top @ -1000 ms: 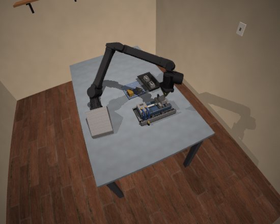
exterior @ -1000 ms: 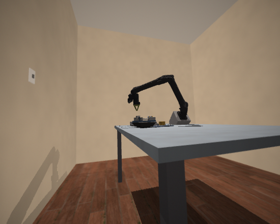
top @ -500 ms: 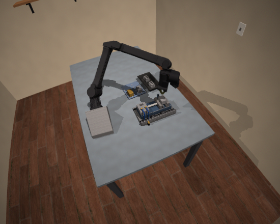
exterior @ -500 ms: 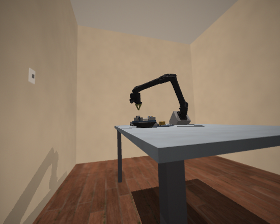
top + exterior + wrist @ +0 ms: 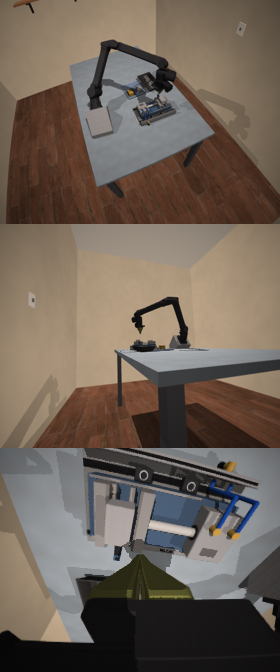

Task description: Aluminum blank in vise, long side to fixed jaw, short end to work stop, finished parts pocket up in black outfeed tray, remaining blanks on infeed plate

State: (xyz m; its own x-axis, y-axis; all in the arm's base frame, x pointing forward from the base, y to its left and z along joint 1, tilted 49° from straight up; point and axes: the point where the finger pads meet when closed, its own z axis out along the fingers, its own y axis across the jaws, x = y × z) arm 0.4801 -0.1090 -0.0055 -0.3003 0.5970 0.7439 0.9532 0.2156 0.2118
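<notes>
Now: the blue vise base 15 cm below my hand and 4 cm behind it. Round my hand: yellow brass blank (24 cm to the left, 18 cm behind, 17 cm below).
</notes>
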